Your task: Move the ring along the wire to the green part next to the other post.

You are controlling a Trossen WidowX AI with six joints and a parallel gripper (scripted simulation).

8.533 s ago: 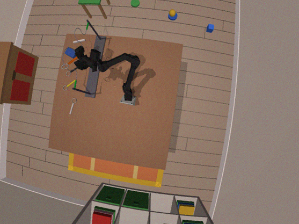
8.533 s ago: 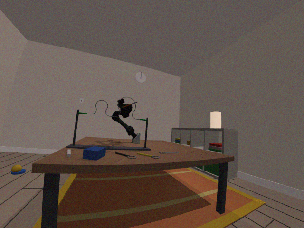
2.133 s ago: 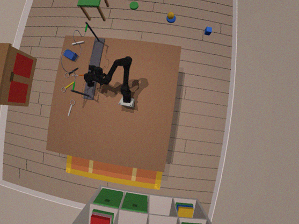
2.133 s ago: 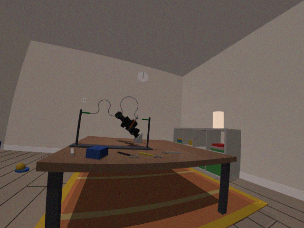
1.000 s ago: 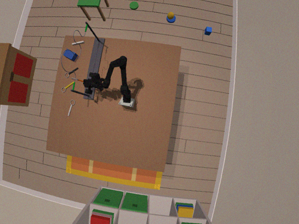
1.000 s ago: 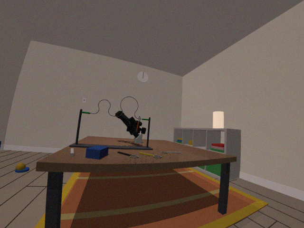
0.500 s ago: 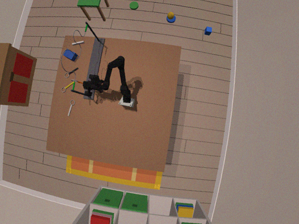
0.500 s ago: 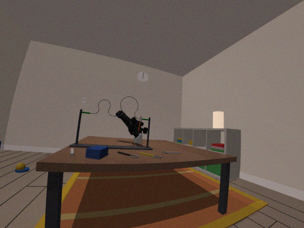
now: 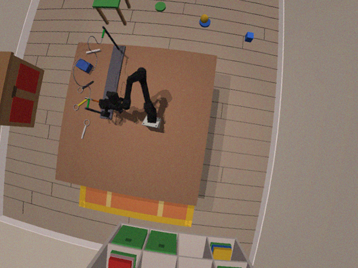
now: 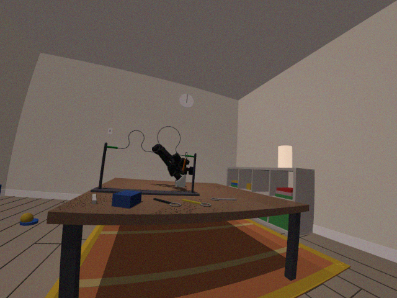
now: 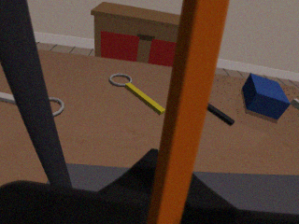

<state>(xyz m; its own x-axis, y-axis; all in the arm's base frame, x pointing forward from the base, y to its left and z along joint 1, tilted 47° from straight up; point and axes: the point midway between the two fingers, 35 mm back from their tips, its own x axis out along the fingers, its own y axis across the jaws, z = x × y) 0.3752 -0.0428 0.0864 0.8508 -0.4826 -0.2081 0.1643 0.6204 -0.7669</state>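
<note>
Now: the ring with orange handle 10 cm above my gripper tip. Also, from my gripper tip: black-handled ring 27 cm ahead, 16 cm to the right, 13 cm below; yellow-handled ring 29 cm ahead, 13 cm below; white-handled ring 21 cm ahead, 20 cm to the left, 13 cm below.
</note>
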